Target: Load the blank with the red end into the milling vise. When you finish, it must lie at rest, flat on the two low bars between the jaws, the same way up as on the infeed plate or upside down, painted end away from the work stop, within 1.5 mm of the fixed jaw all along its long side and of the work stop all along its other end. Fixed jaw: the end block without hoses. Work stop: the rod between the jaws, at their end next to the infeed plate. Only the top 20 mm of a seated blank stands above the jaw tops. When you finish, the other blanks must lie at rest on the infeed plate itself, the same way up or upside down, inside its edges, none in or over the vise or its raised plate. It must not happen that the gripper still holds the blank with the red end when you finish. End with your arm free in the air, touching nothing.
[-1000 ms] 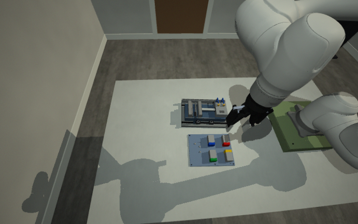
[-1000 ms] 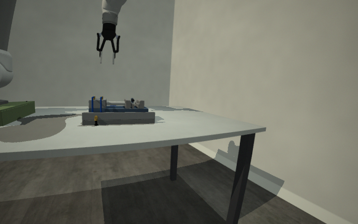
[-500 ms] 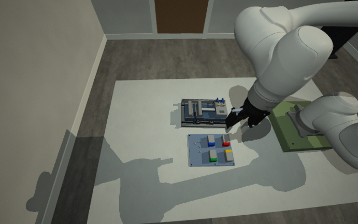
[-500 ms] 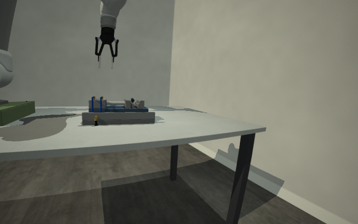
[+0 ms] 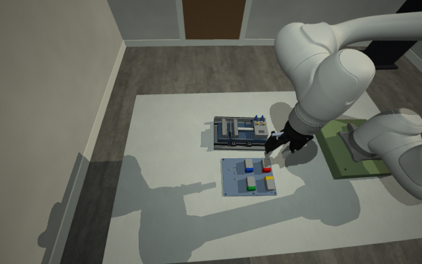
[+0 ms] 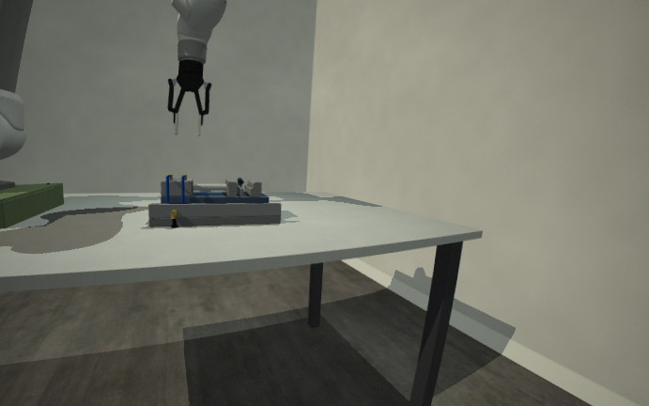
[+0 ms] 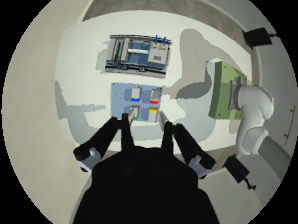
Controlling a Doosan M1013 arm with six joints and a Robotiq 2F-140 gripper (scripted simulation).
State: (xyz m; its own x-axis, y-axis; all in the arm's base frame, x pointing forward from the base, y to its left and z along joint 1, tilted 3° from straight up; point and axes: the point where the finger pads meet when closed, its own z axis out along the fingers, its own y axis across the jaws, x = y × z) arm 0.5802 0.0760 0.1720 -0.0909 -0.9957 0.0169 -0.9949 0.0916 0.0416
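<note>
Right now the red-ended blank is 30 mm behind my hand, 30 mm to the right of it and 230 mm below it. Also, from my hand: yellow-ended blank (30 mm behind, 60 mm to the left, 230 mm below); then blue-ended blank (50 mm ahead, 30 mm to the right, 230 mm below); then green-ended blank (60 mm ahead, 60 mm to the left, 230 mm below).
</note>
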